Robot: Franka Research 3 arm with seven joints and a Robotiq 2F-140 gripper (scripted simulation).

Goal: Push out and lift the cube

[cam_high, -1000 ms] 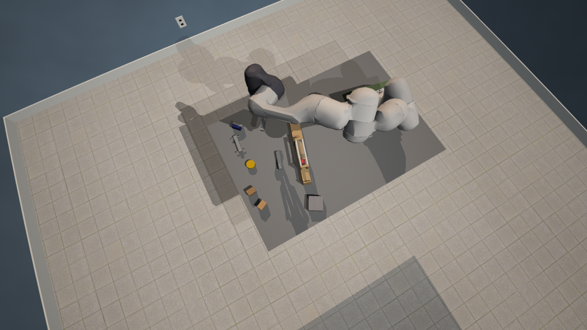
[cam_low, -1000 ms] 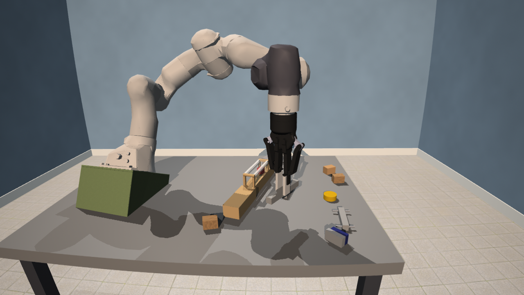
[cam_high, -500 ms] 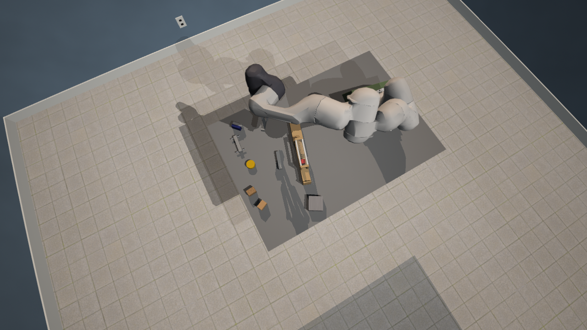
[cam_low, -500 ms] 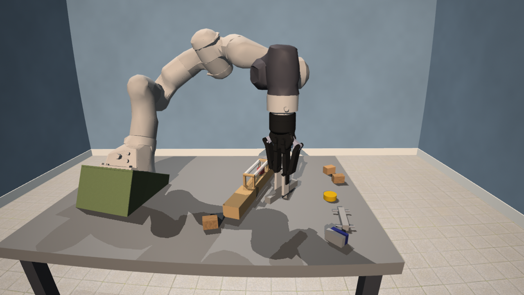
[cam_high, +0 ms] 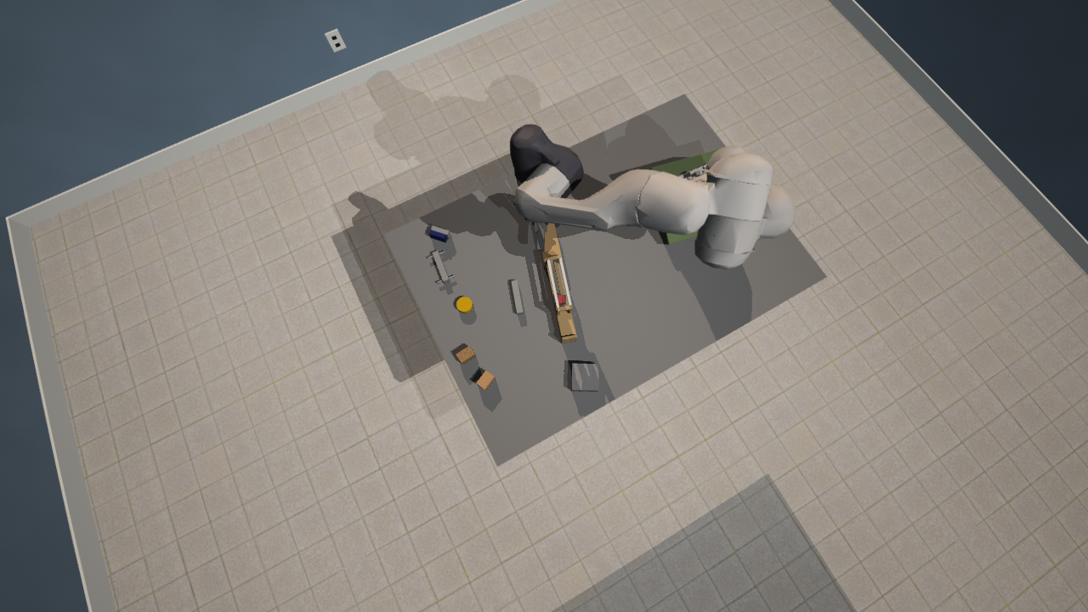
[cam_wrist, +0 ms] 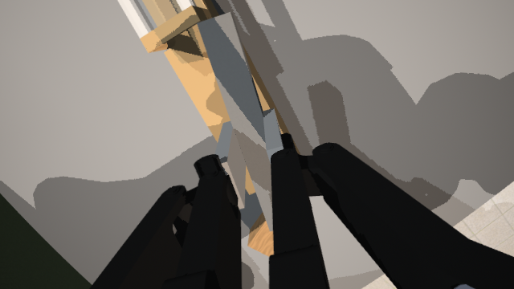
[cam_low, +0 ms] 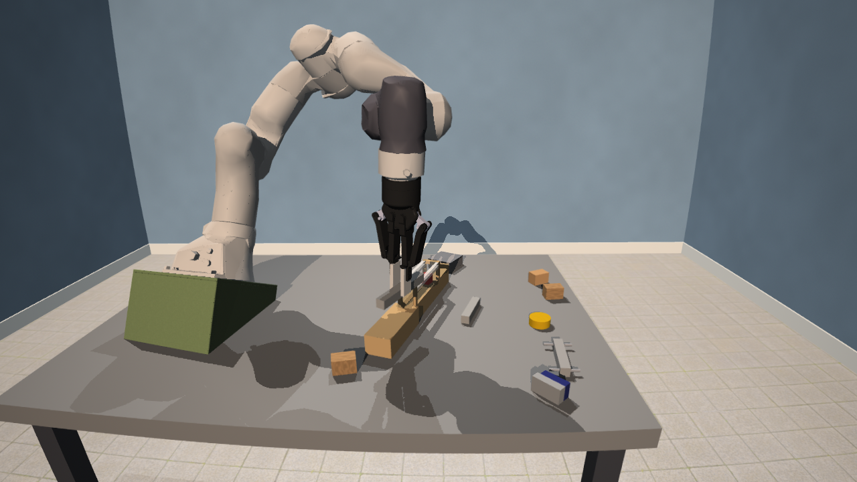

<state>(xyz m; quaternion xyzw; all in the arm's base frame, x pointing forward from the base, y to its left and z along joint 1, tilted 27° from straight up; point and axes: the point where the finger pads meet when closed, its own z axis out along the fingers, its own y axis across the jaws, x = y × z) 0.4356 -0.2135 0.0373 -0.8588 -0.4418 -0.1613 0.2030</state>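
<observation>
The short grey bar is 17 cm ahead of my hand, 12 cm to the left of it and 14 cm below it. From my hand the other things lie so: red cube: 7 cm ahead, 21 cm to the left, 9 cm below; then long wooden channel: 5 cm ahead, 17 cm to the left, 9 cm below; then long grey bar: 3 cm below.
</observation>
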